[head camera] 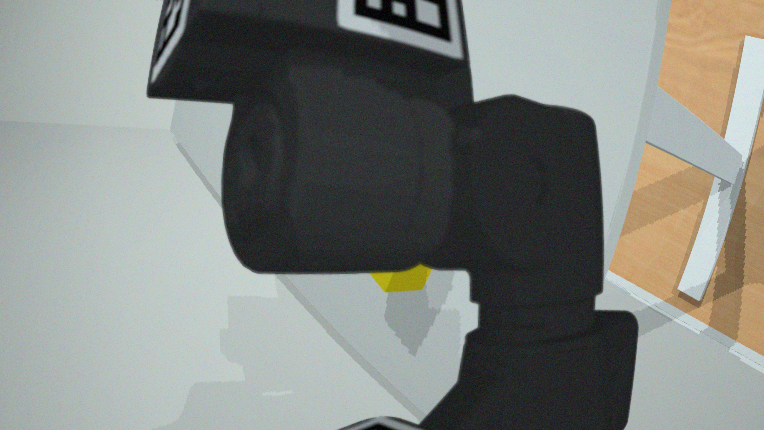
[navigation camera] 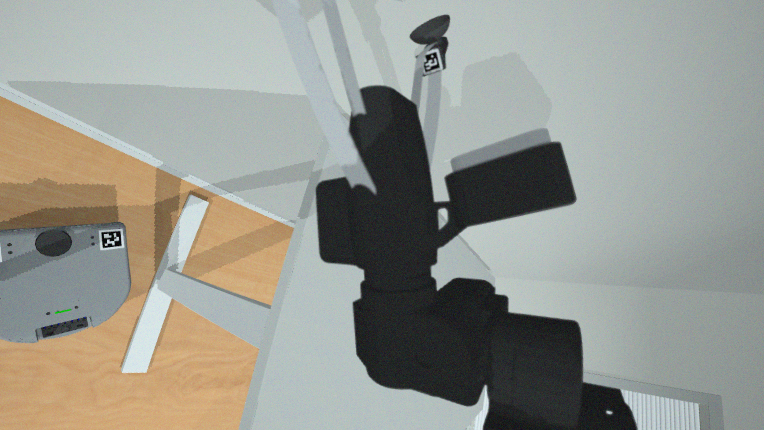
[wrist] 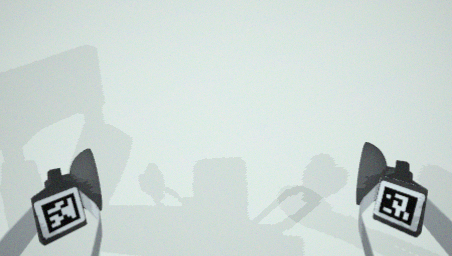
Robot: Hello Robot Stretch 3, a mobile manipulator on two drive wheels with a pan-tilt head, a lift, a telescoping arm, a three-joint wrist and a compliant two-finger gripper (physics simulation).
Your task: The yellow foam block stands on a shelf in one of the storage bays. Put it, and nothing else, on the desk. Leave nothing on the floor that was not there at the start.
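Frame: origin at the robot's base, x left, y back, z up, level; metres.
Seen in the pictures: gripper, fingertip midpoint: (wrist: 228, 166); robot's base, origin of the base link: (navigation camera: 54, 241).
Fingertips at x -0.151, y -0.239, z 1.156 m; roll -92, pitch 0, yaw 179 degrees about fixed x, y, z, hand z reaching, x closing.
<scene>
Offsets run from my fingertips to a thing's top centre. "spot": to the spot under its first point. Level surfaces: height alone.
The yellow foam block {dx -0.301, dy +0.268, dz -0.161 m} (head camera: 406, 280) stands on a pale grey flat top {dz -0.206 m} (head camera: 352, 304) (navigation camera: 299, 341). It shows in the head view just below the dark wrist, which hides most of it. The block does not show in the navigation or wrist views. Whether this top is the desk or a shelf, I cannot tell. My gripper (wrist: 228, 166) is open, its two fingertips wide apart with nothing between them, facing a pale plain surface. In the navigation view it points away from the top, past its far end. In that view one fingertip shows and the other is out of frame.
A grey leg {spot: dx -0.129, dy +0.421, dz -0.654 m} (head camera: 689, 133) (navigation camera: 213, 304) runs from beside the top's edge to a white foot bar (head camera: 705, 240) (navigation camera: 144, 331) on the wooden floor {dz -1.156 m} (navigation camera: 69, 389). My grey base (navigation camera: 80, 277) stands left of that bar. A ribbed white panel (navigation camera: 662, 411) shows at the lower right.
</scene>
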